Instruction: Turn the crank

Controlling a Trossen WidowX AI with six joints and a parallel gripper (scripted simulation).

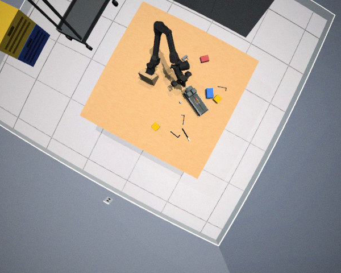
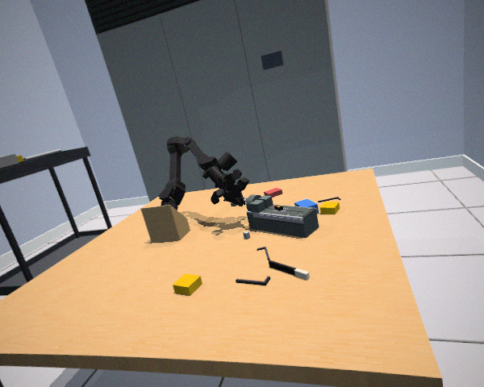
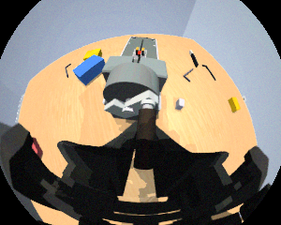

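Now: the dark crank handle 1 cm behind my gripper tip, 1 cm to the left of it and 2 cm above it. Round my gripper tip: small grey cube: 2 cm ahead, 12 cm to the right, 8 cm below; blue block: 24 cm ahead, 7 cm to the left, 7 cm below; red pointer: 14 cm ahead, 6 cm to the right, 1 cm below.
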